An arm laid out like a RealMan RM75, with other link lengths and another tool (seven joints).
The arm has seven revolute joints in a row. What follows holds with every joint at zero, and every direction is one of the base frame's. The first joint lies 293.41 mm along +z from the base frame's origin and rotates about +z. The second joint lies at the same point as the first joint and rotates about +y. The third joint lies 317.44 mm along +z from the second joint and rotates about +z. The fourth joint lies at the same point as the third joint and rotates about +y. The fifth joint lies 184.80 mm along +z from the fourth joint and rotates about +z. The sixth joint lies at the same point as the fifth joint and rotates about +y. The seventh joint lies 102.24 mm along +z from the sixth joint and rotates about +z. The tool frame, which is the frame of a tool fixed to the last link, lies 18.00 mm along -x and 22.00 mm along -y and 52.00 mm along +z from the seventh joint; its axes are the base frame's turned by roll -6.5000, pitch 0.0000 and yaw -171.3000 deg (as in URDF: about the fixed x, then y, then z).
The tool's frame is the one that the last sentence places.
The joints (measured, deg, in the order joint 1, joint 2, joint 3, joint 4, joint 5, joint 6, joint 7), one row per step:
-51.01, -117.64, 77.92, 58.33, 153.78, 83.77, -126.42
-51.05, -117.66, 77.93, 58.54, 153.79, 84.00, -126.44
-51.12, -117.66, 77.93, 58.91, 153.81, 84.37, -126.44
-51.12, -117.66, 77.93, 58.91, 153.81, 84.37, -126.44
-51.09, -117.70, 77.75, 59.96, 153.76, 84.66, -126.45
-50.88, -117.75, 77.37, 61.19, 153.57, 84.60, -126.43
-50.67, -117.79, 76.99, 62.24, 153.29, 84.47, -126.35
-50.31, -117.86, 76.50, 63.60, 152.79, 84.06, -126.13
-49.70, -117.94, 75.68, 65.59, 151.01, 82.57, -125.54
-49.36, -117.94, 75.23, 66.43, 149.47, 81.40, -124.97
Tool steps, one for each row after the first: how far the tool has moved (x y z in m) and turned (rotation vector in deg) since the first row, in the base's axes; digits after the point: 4 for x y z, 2 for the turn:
0.0009, -0.0002, 0.0001, -0.09, 0.02, -0.08
0.0025, -0.0002, 0.0007, -0.21, 0.07, -0.27
0.0025, -0.0002, 0.0007, -0.21, 0.07, -0.27
0.0061, 0.0006, 0.0022, 0.10, -0.27, -0.89
0.0097, 0.0019, 0.0041, 0.81, -1.02, -1.60
0.0127, 0.0030, 0.0058, 1.44, -1.81, -2.25
0.0166, 0.0045, 0.0077, 2.35, -3.00, -3.22
0.0247, 0.0079, 0.0098, 4.02, -5.94, -5.17
0.0296, 0.0101, 0.0104, 4.87, -8.03, -6.39

